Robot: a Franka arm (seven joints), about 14 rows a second.
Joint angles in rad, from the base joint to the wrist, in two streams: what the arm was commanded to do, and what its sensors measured. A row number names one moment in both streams.
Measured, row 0:
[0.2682 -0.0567 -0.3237 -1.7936 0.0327 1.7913 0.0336]
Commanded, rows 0 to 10:
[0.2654 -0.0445 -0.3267 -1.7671 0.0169 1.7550 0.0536]
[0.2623 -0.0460 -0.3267 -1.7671 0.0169 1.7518 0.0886]
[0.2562 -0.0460 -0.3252 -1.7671 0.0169 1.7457 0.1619]
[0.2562 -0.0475 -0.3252 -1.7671 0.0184 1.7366 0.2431]
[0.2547 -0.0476 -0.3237 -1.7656 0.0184 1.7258 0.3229]
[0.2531 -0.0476 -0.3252 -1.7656 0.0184 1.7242 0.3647]
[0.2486 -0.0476 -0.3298 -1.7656 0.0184 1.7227 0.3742]
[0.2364 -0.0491 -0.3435 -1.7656 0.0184 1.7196 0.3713]
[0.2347 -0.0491 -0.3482 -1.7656 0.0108 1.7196 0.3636]
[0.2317 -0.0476 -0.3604 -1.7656 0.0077 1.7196 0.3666]
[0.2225 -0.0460 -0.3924 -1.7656 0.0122 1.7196 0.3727]
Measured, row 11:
[0.2385 -0.0540 -0.3606 -1.7895 0.0299 1.7430 0.3521]
